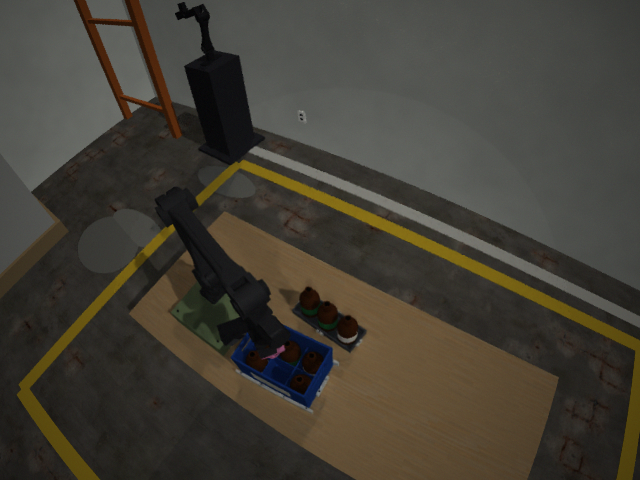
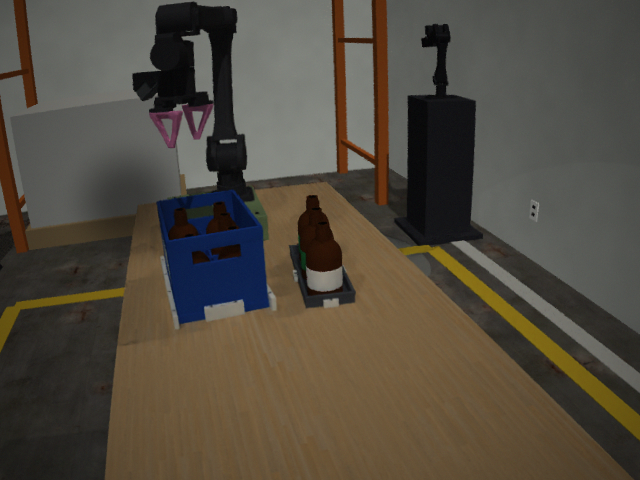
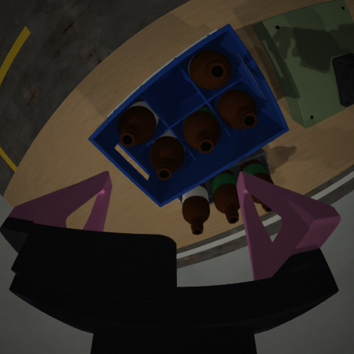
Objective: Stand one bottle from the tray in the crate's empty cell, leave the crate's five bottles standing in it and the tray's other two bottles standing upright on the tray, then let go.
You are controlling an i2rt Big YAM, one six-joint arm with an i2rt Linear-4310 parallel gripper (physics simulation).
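Frame: origin at the arm's base, x ahead, y left, z up, level; metres.
Seen in the pictures: gripper, fingertip midpoint: (image 2: 184, 143); arm's base, link origin: (image 1: 216, 288).
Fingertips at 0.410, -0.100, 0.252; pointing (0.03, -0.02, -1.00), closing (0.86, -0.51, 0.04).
Pixels of each thing's top centre, then the offset from my fingertips to it, as dx, dy, dz. "spot": a spot on its surface instead.
- blue crate, top centre: (image 2: 203, 212) (image 1: 280, 353) -0.004, +0.025, -0.151
- dark tray, surface spot: (image 2: 346, 296) spot: +0.147, +0.291, -0.310
- white-labelled bottle, top centre: (image 2: 322, 222) (image 1: 348, 318) +0.096, +0.257, -0.167
The blue crate (image 1: 318, 384) (image 2: 222, 289) (image 3: 220, 163) stands on the table with five brown bottles upright in it. Its empty cell (image 1: 279, 369) (image 3: 170, 96) is the middle one of the row away from the tray. The dark tray (image 1: 357, 343) (image 2: 346, 296) beside the crate holds three upright bottles in a line: a white-labelled bottle (image 1: 347, 329) (image 2: 324, 258) (image 3: 195, 207) at one end, a green-labelled bottle (image 1: 327, 314) (image 3: 227, 197) in the middle and another green-labelled bottle (image 1: 309, 299) at the other end. My gripper (image 2: 184, 142) (image 3: 173, 178) is open and empty, high above the crate, fingers pointing down.
The green base plate (image 1: 199, 312) (image 2: 261, 217) (image 3: 300, 65) of the arm lies near one end of the crate. A black pedestal (image 1: 222, 103) (image 2: 442, 165) with a second arm and an orange frame (image 1: 149, 56) (image 2: 381, 103) stand off the table.
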